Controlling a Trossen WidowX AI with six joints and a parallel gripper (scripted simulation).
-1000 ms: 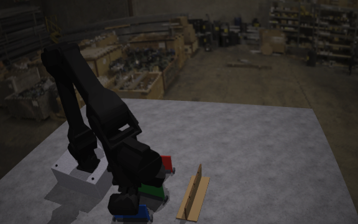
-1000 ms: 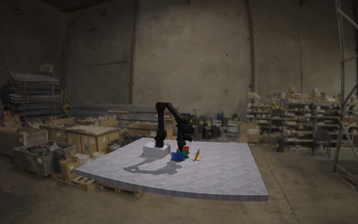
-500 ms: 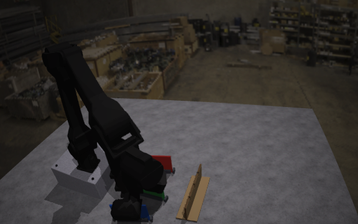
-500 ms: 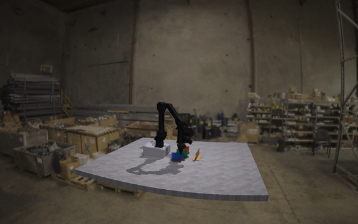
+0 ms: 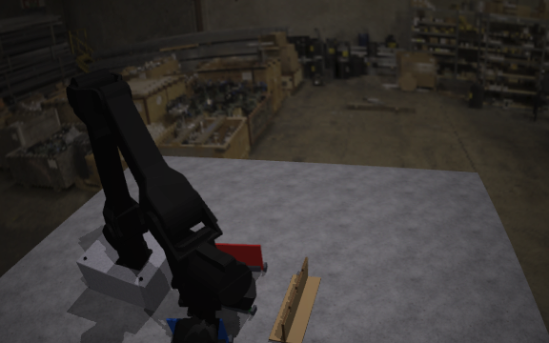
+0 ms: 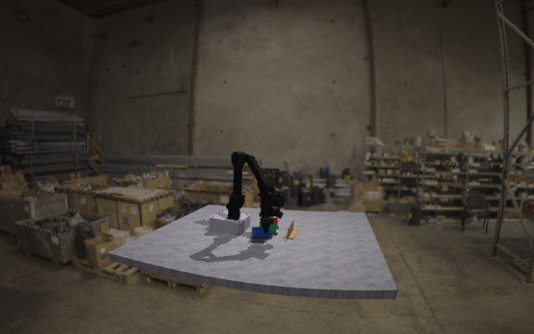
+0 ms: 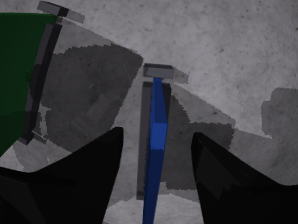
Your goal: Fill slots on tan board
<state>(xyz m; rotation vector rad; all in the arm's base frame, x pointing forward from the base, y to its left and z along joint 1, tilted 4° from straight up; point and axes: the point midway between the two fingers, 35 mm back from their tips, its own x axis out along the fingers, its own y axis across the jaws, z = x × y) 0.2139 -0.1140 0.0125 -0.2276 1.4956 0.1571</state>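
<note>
My gripper tip is now 30 mm past the blue board and 10 mm above it. Also, from my gripper tip: green board 100 mm to the left, 10 mm below; tan board 130 mm ahead, 110 mm to the left, 10 mm below; red board 210 mm to the left, 10 mm below, 10 mm behind.
</note>
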